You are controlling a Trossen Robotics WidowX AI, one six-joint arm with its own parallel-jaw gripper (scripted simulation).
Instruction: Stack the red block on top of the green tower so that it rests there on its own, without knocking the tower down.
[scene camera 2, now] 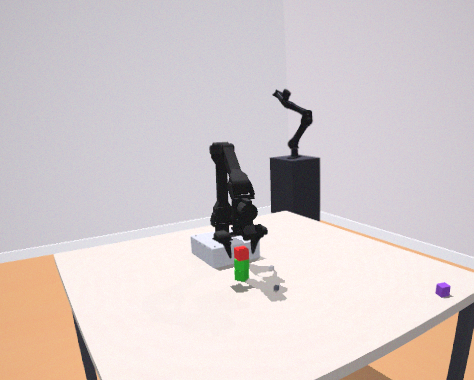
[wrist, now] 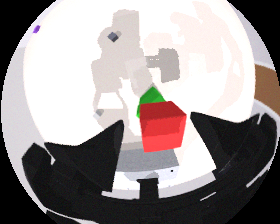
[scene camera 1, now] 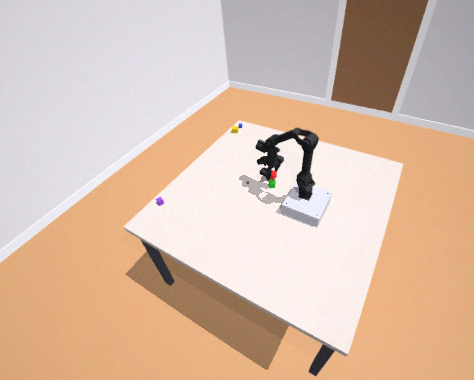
Labels:
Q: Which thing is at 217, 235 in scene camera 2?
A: My gripper.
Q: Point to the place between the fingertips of my gripper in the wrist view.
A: At 158, 119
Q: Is my gripper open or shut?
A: Open.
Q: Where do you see a red block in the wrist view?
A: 162, 124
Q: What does my gripper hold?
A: Nothing.

